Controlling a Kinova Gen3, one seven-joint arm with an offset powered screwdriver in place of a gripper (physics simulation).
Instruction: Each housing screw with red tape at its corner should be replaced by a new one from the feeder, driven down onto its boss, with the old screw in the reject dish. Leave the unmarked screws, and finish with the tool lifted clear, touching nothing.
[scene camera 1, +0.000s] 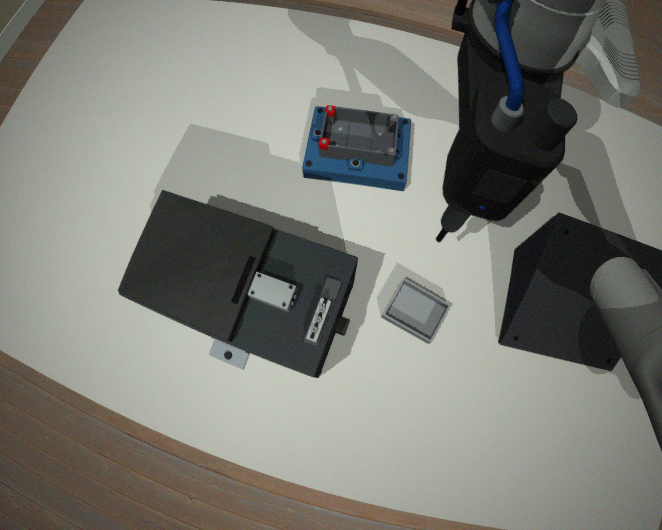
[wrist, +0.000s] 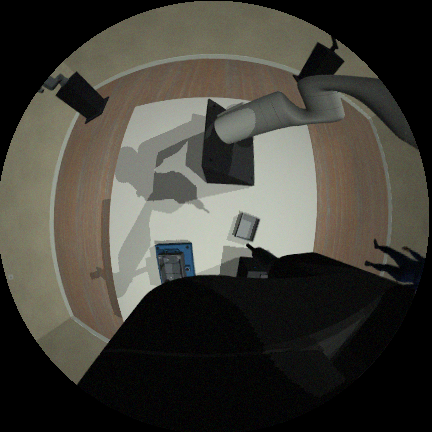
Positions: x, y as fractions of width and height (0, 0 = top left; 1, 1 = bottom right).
I see a blue fixture (scene camera 1: 0.50, 0.32), a reject dish (scene camera 1: 0.62, 0.58) and a feeder (scene camera 1: 0.40, 0.63).
